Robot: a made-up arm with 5 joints.
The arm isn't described. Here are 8 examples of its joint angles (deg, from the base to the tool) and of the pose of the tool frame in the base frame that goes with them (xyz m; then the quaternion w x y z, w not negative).
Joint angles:
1: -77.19 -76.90 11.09 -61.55 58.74
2: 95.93 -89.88 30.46 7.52 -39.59
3: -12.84 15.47 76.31 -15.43 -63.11
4: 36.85 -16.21 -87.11 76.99 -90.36
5: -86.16 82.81 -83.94 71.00 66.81
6: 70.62 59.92 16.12 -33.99 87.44
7: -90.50 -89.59 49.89 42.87 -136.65
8: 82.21 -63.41 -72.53 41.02 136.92
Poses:
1: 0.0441 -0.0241 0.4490 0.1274 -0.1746 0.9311 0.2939
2: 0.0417 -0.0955 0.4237 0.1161 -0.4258 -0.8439 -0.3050
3: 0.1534 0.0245 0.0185 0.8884 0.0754 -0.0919 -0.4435
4: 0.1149 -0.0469 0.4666 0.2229 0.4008 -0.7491 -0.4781
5: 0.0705 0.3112 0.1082 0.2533 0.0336 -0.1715 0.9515
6: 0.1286 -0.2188 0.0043 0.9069 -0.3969 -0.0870 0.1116
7: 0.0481 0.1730 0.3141 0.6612 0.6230 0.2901 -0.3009
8: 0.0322 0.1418 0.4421 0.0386 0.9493 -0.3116 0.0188
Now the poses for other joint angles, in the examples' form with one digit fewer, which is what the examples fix.
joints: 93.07 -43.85 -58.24 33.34 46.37
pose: 0.052 0.003 0.501 0.167 -0.913 -0.363 -0.077
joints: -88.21 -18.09 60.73 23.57 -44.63
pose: 0.056 0.194 0.089 0.917 0.191 -0.078 0.341
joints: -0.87 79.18 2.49 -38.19 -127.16
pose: 0.269 0.004 -0.028 0.395 0.359 -0.164 -0.829
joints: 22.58 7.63 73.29 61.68 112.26
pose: 0.080 -0.011 0.059 0.651 0.405 0.180 0.616
